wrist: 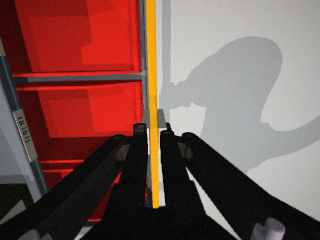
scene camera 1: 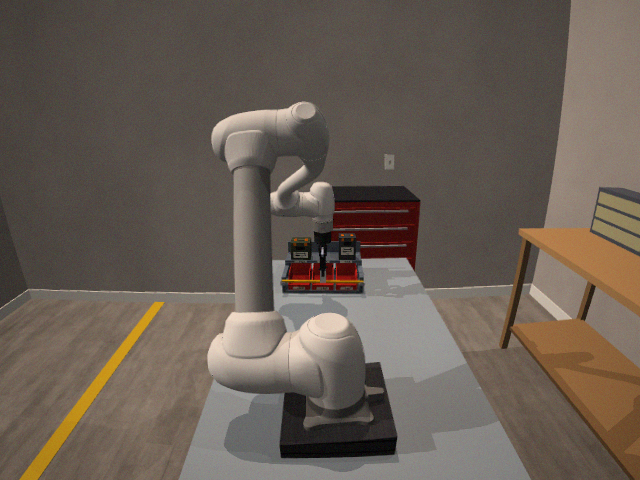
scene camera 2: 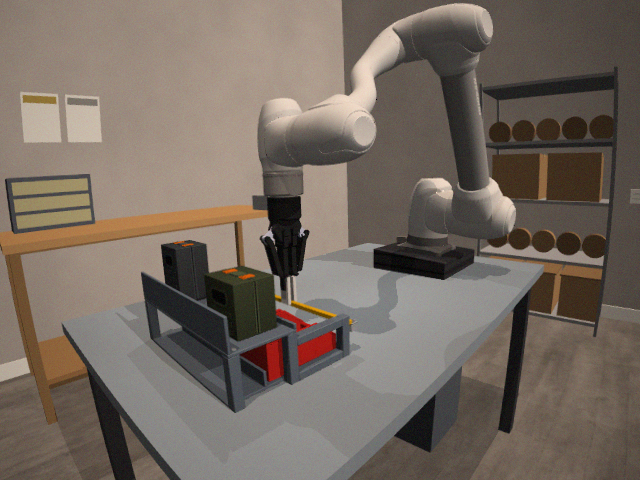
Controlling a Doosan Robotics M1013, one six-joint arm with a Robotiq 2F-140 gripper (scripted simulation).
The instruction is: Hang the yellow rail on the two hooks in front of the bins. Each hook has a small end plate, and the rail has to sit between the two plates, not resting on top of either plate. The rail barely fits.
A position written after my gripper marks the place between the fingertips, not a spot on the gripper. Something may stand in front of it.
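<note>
You'd see my gripper point(scene camera 2: 289, 302) here, and it's there in the wrist view point(wrist: 153, 118) as well. There's also a dark box point(scene camera 2: 185, 263), but in the wrist view the box is out of frame.
</note>
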